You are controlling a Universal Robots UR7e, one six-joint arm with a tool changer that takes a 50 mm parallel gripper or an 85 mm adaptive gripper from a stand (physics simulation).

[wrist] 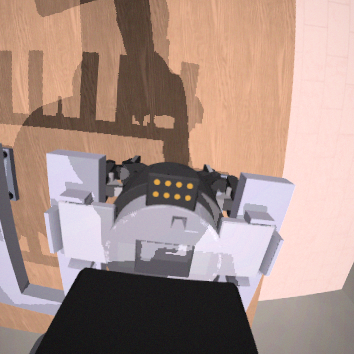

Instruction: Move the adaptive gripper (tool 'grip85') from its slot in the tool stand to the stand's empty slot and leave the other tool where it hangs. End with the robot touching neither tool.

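Frame: origin at the arm's base, x up, y back, z right, level; millimetres.
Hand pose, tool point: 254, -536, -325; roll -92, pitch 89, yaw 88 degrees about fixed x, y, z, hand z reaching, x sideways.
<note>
Each offset is from my tool point to the top centre of the thing, as dx, dy, dz. "pt": to the spot under its first point. Level surfaces: height alone.
The adaptive gripper [167,220] hangs in the right-hand slot of the tool stand [75,172]. Its round grey coupling plate faces up and is uncovered except near its lower edge, with a square recess and a black block of gold contacts. Its pale side wings rest at the two prongs, and dark finger linkages show on both sides. Its fingertips are hidden below, so their opening cannot be told. A black block [145,315], part of the arm, covers the bottom middle of the view. To the left lies the stand's empty slot. The other tool cannot be made out.
The stand's rear crossbar @(pt -79, -82, +89) [42,294] runs at lower left. A grey plate with dark bolt holes @(pt -348, -107, +336) [12,175] is cut off by the left edge. The wooden table top @(dx -358) [240,75] ends at the right, beside a pale tiled surface [320,150]. Shadows cross the wood.
</note>
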